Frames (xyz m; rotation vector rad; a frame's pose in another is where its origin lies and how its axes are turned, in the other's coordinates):
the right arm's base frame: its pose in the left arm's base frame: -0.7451 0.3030 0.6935 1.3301 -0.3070 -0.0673
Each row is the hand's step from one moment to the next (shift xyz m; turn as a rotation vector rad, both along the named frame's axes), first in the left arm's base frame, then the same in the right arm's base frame.
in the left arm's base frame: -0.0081 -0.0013 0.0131 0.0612 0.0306 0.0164
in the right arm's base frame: -0.0051 0.0133 0.0060 0.0548 0.0155 -0.0413
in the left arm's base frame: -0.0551 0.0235 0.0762 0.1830 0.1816 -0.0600
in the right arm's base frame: -0.0442 0.0859 0.0076 0.1240 -0.0367 -0.2310
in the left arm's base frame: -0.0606 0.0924 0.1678 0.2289 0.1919 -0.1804
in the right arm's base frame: -0.0481 0.1915 -0.0373 0.1438 -0.1558 -0.2772
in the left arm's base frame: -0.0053 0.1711 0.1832 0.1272 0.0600 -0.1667
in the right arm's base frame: -0.0099 0.2184 -0.1227 0.0782 -0.1618 -0.1236
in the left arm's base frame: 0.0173 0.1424 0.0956 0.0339 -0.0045 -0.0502
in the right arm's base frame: 0.0023 0.1244 -0.1194 0.0243 -0.0537 -0.0148
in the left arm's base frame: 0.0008 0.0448 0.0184 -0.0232 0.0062 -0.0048
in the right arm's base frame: -0.0059 0.0285 -0.0387 -0.0245 -0.0002 -0.0008
